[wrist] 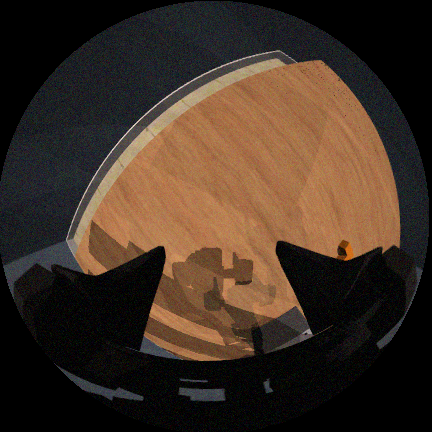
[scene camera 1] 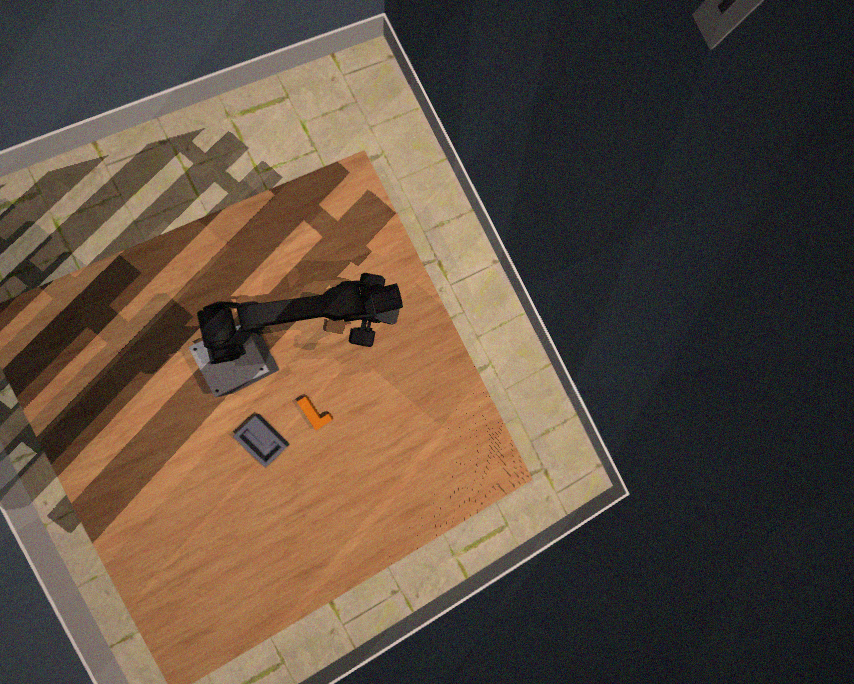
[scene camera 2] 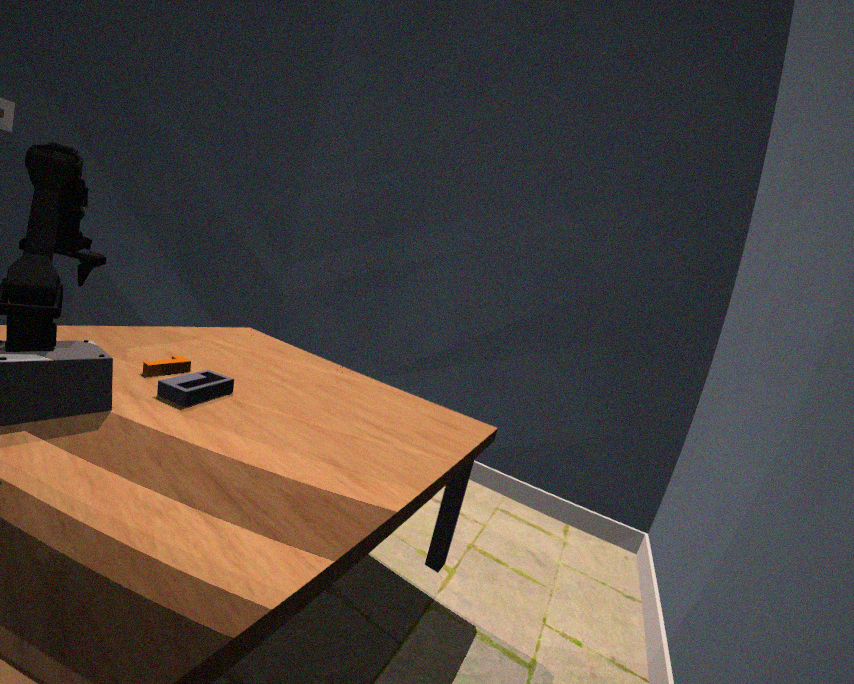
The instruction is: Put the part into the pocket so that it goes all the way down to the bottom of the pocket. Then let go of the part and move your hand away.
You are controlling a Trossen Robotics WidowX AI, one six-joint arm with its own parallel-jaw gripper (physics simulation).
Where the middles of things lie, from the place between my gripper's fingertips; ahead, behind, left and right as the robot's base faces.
Now: hand 210 mm short of the dark pocket block (scene camera 2: 189,389), 480 mm to the left of it and 160 mm above it.
